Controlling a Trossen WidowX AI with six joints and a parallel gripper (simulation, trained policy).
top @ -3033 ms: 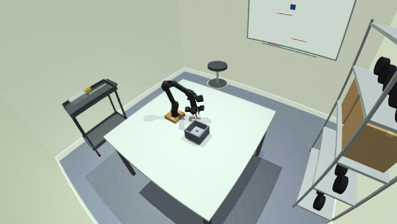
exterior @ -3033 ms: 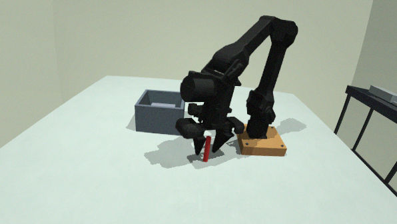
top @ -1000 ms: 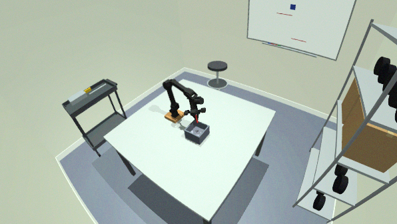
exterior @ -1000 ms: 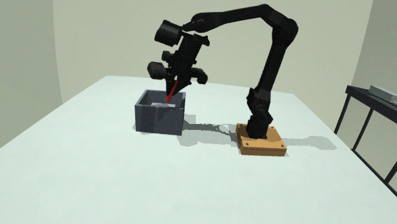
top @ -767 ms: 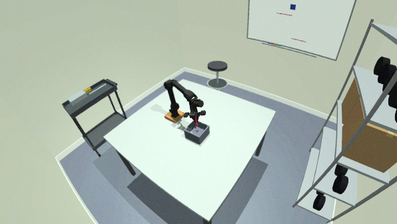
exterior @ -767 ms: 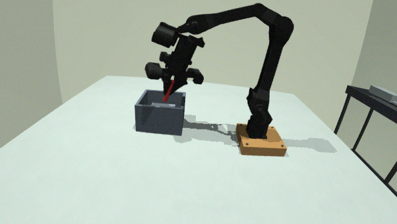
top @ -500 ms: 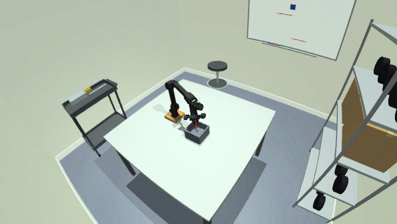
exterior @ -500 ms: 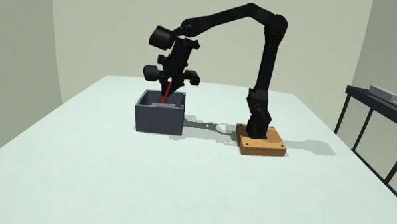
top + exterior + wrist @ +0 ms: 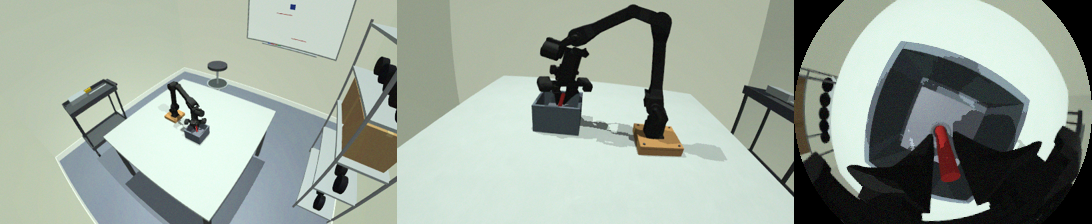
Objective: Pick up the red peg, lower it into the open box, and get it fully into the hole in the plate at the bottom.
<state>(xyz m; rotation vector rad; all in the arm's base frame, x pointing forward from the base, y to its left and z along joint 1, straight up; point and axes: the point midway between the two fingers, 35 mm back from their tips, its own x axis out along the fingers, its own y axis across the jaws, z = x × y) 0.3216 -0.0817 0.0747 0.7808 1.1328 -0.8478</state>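
Now: the red peg right at my gripper tip. Round my gripper tip: plate: 30 mm below; then grey box: 50 mm below.
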